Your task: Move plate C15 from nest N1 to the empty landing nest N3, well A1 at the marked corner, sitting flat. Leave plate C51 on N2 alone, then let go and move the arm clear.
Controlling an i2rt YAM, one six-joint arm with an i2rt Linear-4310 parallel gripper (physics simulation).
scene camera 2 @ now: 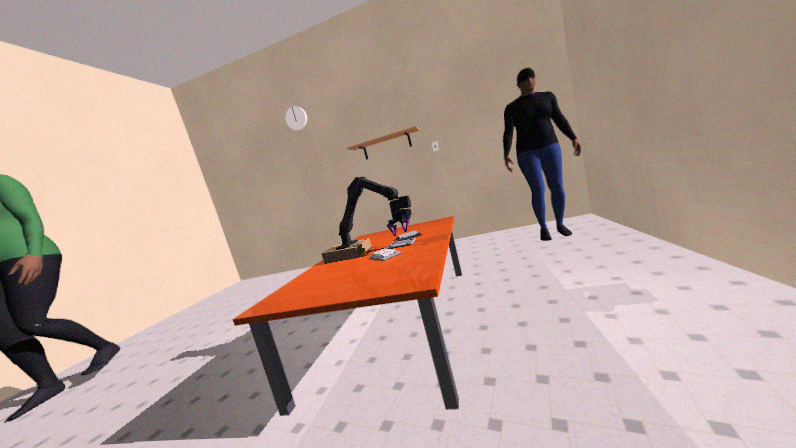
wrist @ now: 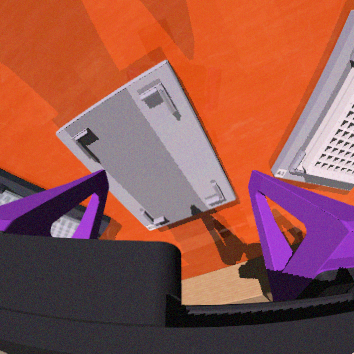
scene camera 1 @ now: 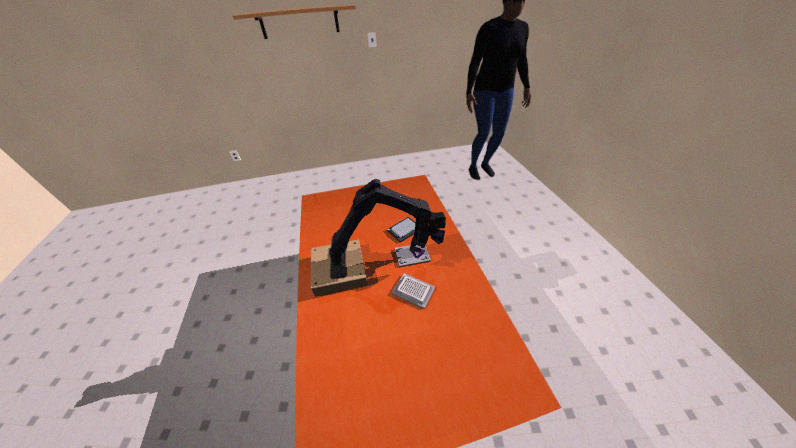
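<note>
The empty light-grey nest (scene camera 1: 406, 259) (scene camera 2: 402, 243) (wrist: 145, 150) has raised corner brackets and lies between the two filled nests. A white plate (scene camera 1: 414, 287) (scene camera 2: 384, 254) (wrist: 341, 146) sits in the grey nest (wrist: 304, 131) nearer scene camera 1, on the right in the wrist view; that nest has an A1 corner mark. A pale plate (scene camera 1: 403, 227) (wrist: 66, 227) sits in the dark nest (wrist: 15, 182) on the far side, partly hidden by a finger in the wrist view. Plate names are not readable. My gripper (scene camera 1: 418, 252) (scene camera 2: 399, 230) (wrist: 178, 177) is open and empty above the empty nest.
The arm stands on a wooden base block (scene camera 1: 328, 289) (scene camera 2: 345, 254) (wrist: 225, 289) on the orange table (scene camera 1: 389, 361) (scene camera 2: 345, 289). A person in black (scene camera 1: 501, 52) (scene camera 2: 535, 122) stands beyond the table. A person in green (scene camera 2: 19, 222) is at the left.
</note>
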